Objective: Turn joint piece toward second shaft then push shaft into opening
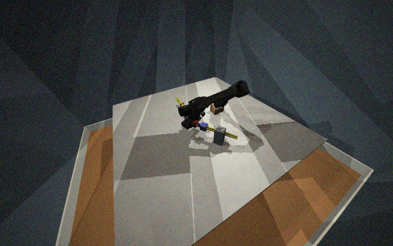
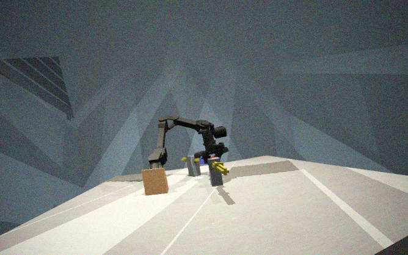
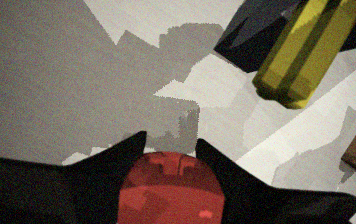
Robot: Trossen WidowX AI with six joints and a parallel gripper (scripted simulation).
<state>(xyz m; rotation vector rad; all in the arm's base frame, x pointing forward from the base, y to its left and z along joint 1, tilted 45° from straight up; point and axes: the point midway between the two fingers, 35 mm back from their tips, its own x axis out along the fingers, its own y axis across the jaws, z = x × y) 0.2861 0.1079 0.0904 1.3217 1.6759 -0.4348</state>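
My gripper tip is 1 cm past the red joint piece, 2 cm to the right of it and 4 cm below it.
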